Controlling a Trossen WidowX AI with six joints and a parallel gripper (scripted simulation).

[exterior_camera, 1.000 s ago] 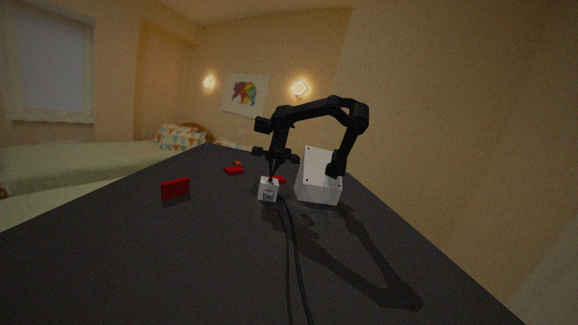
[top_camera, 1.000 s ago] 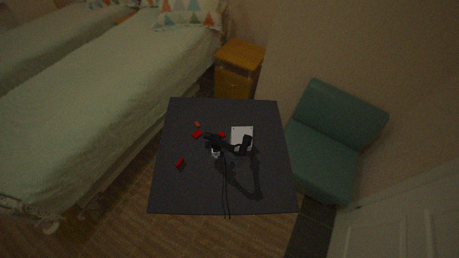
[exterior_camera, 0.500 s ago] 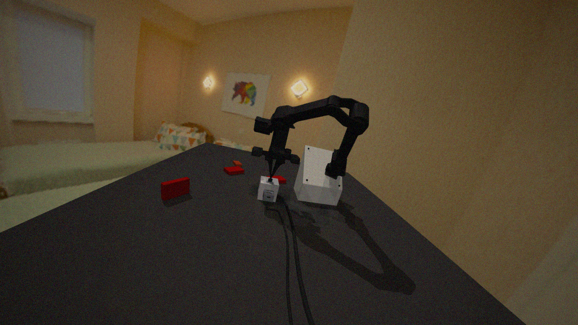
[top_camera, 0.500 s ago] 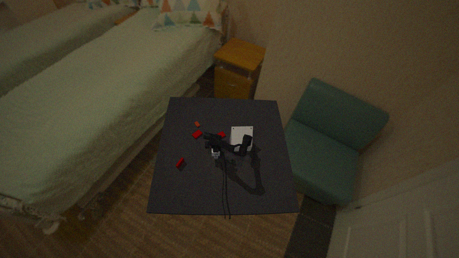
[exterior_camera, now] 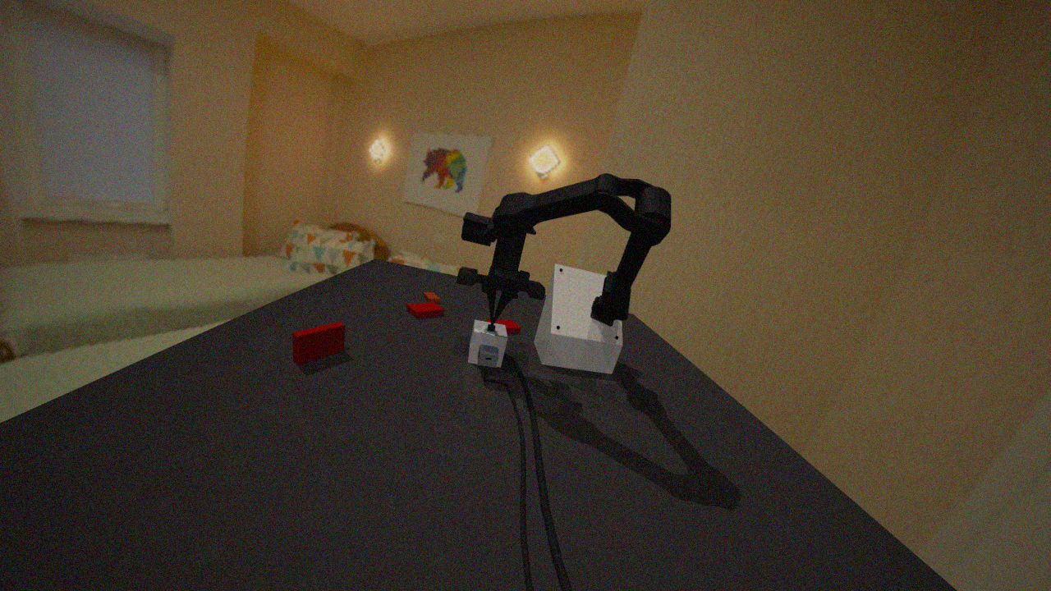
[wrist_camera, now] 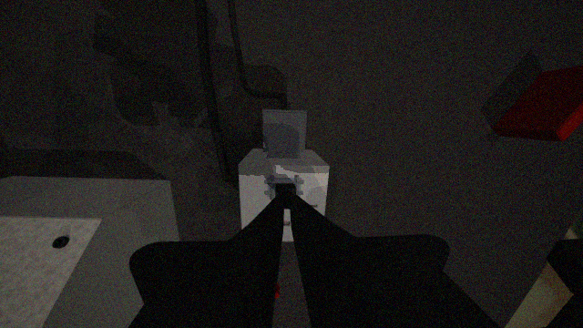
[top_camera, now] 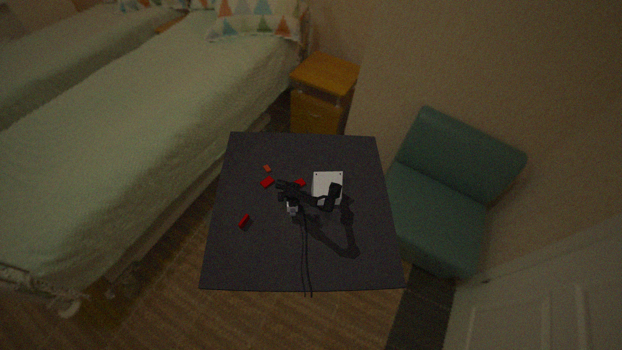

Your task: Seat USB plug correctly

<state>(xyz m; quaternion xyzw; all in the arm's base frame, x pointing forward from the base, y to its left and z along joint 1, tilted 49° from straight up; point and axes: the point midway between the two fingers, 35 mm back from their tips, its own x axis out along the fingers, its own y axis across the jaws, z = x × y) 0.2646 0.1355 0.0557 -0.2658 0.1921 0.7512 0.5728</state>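
Right now my gripper tip is 20 mm above the black USB plug.
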